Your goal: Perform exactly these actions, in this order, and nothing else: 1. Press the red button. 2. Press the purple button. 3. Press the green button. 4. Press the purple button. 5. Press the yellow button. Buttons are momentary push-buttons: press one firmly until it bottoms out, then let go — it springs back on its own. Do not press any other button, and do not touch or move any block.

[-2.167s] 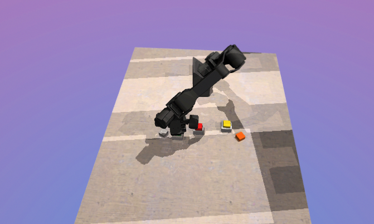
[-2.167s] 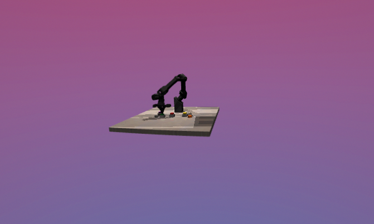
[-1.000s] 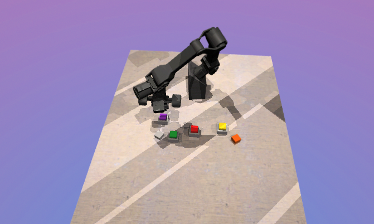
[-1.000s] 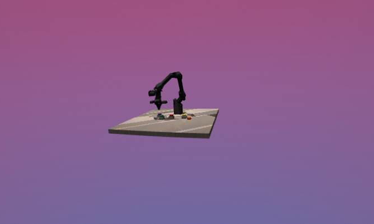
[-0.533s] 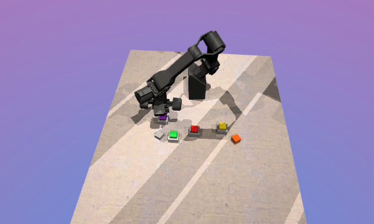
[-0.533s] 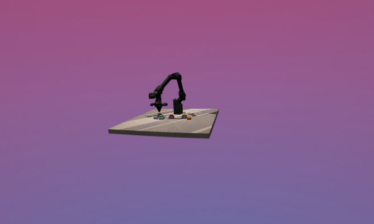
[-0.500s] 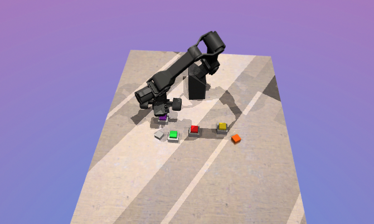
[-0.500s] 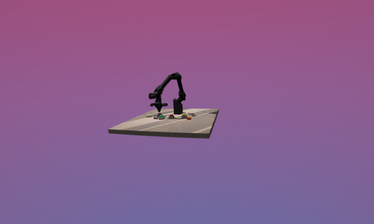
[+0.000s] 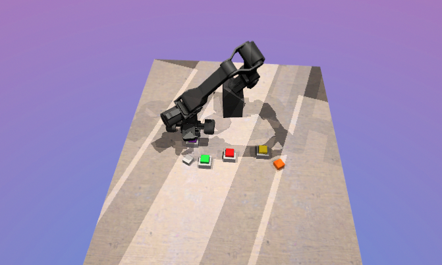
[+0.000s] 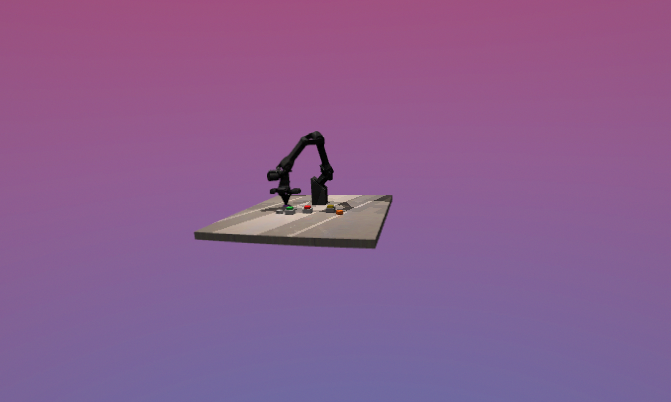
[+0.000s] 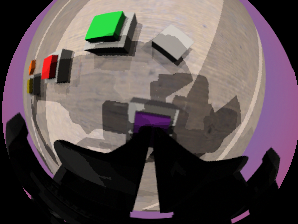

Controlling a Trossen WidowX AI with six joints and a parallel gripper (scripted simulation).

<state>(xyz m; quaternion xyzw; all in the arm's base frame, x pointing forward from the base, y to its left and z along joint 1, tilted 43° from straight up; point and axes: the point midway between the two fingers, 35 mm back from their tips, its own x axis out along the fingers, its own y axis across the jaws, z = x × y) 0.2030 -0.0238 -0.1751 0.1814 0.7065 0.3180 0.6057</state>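
Right now the yellow button is 290 mm to the left of my gripper tip. From my gripper tip the other things lie so: red button (170 mm to the left, 40 mm ahead); grey block (90 mm ahead, 20 mm below, 10 mm to the left); green button (90 mm ahead, 80 mm to the left).
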